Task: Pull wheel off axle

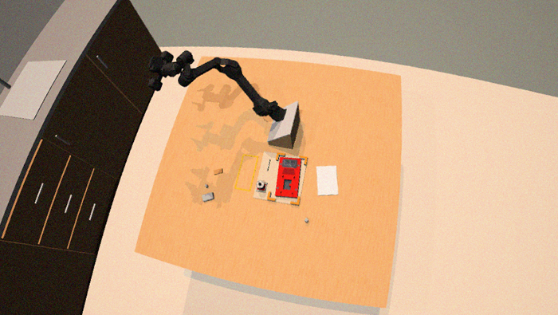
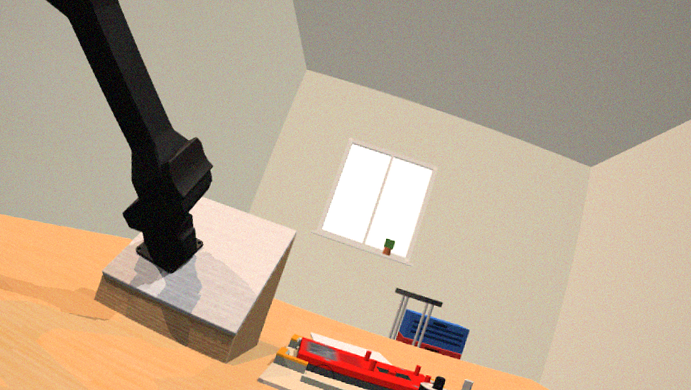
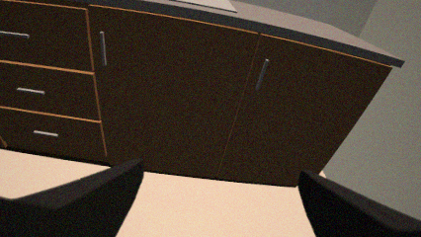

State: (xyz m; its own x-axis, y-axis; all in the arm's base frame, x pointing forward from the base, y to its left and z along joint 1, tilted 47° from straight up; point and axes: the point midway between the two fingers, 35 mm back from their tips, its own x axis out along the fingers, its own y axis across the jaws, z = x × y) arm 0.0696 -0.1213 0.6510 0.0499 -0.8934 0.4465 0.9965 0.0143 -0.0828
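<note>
Right now my gripper tip is 600 mm to the right of the black wheel, 390 mm above it and 260 mm short of it. The rest, counted from my gripper tip: tan piece 430 mm below, 350 mm to the left, 250 mm ahead; white sheet 900 mm to the left, 430 mm below, 130 mm ahead.
</note>
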